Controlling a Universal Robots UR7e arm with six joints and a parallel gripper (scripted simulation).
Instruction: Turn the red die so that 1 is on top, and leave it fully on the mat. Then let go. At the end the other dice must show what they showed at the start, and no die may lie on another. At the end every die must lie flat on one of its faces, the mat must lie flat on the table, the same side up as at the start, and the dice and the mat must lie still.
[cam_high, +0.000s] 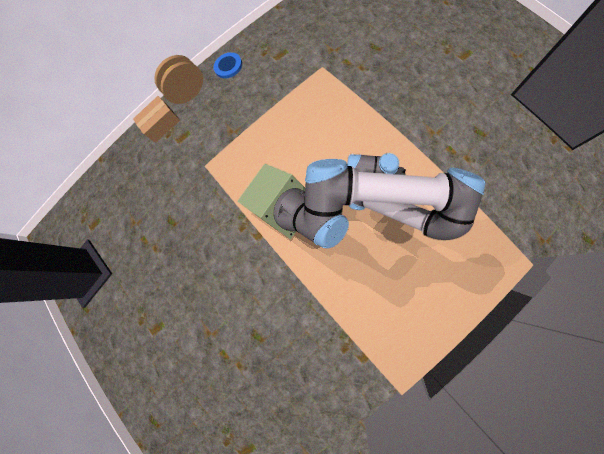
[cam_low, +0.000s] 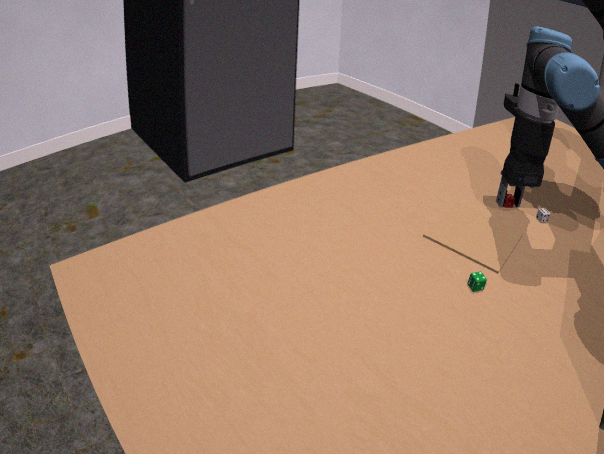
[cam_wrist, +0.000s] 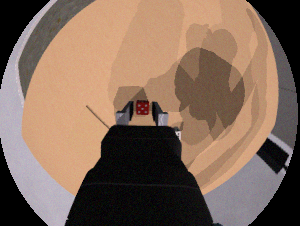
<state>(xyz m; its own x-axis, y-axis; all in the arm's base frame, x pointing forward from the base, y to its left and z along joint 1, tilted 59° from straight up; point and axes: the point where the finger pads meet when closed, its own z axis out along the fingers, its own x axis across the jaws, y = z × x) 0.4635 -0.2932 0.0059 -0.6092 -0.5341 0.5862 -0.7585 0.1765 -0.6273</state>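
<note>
My hand is 10 mm above the red die. From my hand the other things lie so: white die (80 mm behind, 20 mm to the right, 10 mm below); mat (10 mm behind, 150 mm to the left, 20 mm below); green die (70 mm behind, 260 mm to the left, 10 mm below).
</note>
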